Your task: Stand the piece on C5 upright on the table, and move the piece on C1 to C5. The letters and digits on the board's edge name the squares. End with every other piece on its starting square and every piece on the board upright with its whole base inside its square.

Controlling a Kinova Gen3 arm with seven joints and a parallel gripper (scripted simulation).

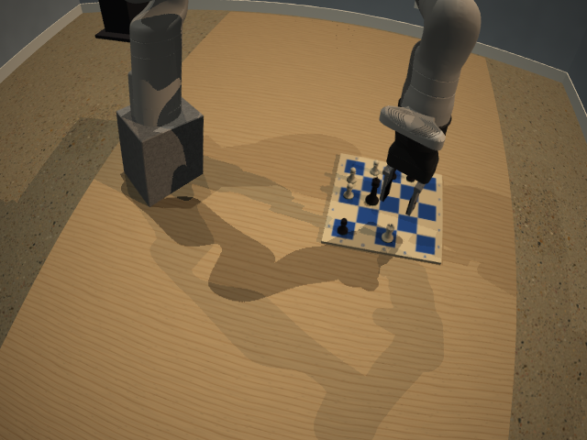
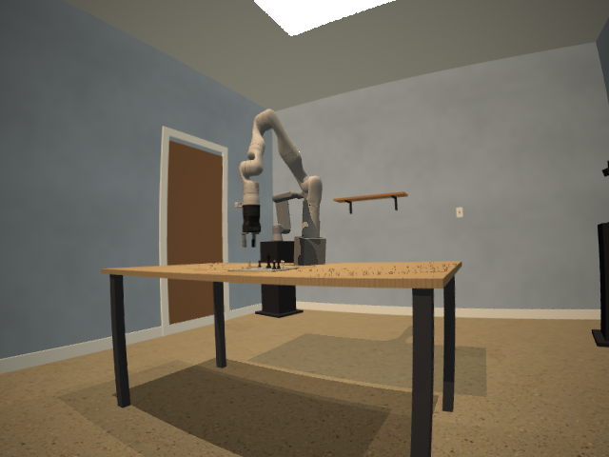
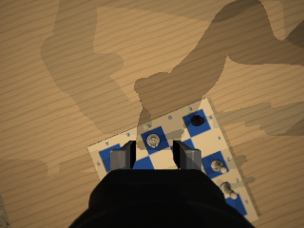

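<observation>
The white rook lies 90 mm below my hand. Also, from my hand: chessboard (110 mm below, 70 mm to the left, 20 mm behind); then tall black piece (80 mm below, 70 mm to the left, 50 mm behind).
</observation>
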